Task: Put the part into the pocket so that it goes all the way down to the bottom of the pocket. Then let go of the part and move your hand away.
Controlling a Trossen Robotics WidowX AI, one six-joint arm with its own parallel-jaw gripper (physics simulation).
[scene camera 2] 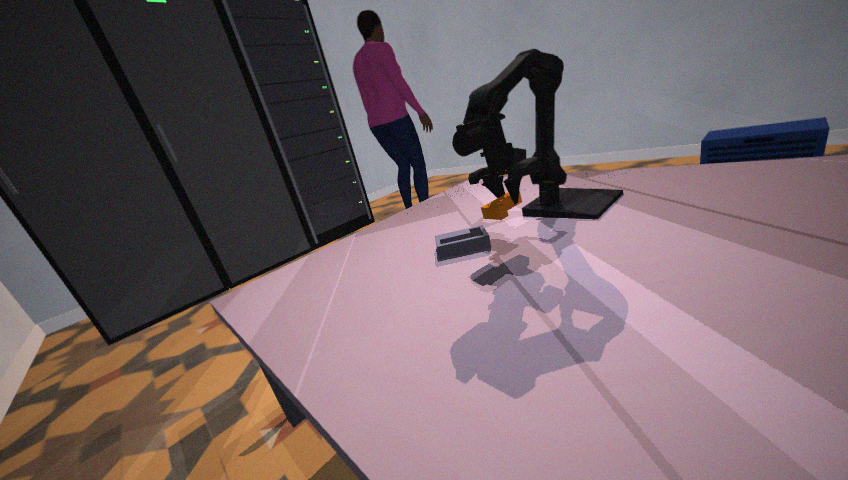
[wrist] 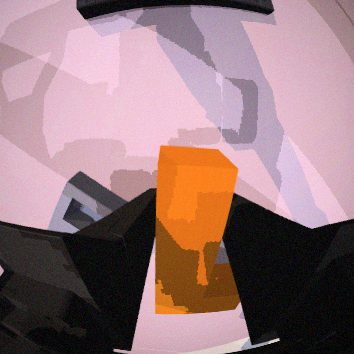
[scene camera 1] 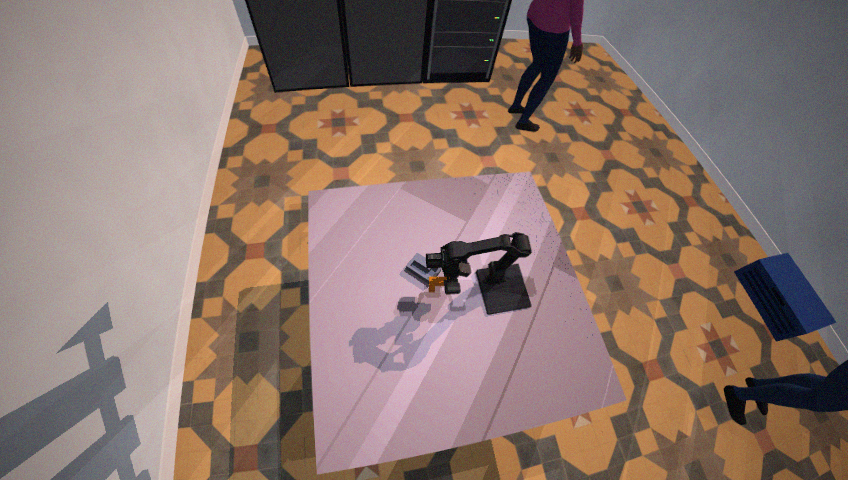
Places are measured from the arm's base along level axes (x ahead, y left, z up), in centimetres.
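Pixels of known places: gripper, fingertip midpoint: [scene camera 2: 510,204] [wrist: 186,195] [scene camera 1: 448,282]; arm's base at its link origin: [scene camera 2: 549,201] [scene camera 1: 493,278].
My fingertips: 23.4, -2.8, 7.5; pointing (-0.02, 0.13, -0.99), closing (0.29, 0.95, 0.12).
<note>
Ahead of a thing's pixels: the offset from my fingertips to its top centre, as dx, dy, dz. Level surfaces: height alone.
The orange angular part {+3.3, +0.2, +2.8} [scene camera 1: 436,281] [scene camera 2: 498,208] [wrist: 192,200] is held between the black fingers, above the table and apart from it. It looks slanted in scene camera 2. My gripper [scene camera 1: 449,279] [scene camera 2: 508,198] [wrist: 186,195] is shut on it. The grey block with the pocket {+5.8, -13.0, -6.3} [scene camera 1: 410,268] [scene camera 2: 464,248] [wrist: 97,192] lies on the table, up and left of the part in scene camera 1. The pocket is a dark recess in its top. In the wrist view the left finger hides much of the block. The part is outside the pocket and beside the block.
The arm's black base plate [scene camera 1: 505,297] [scene camera 2: 571,205] stands on the pink table {dz -9.9} [scene camera 1: 357,237] [scene camera 2: 386,327]. The arm's shadow falls across the table. Dark cabinets [scene camera 1: 386,44] [scene camera 2: 166,148], a person in a magenta top [scene camera 1: 550,35] [scene camera 2: 383,83] and a blue box [scene camera 1: 785,297] [scene camera 2: 764,139] are beyond the table.
</note>
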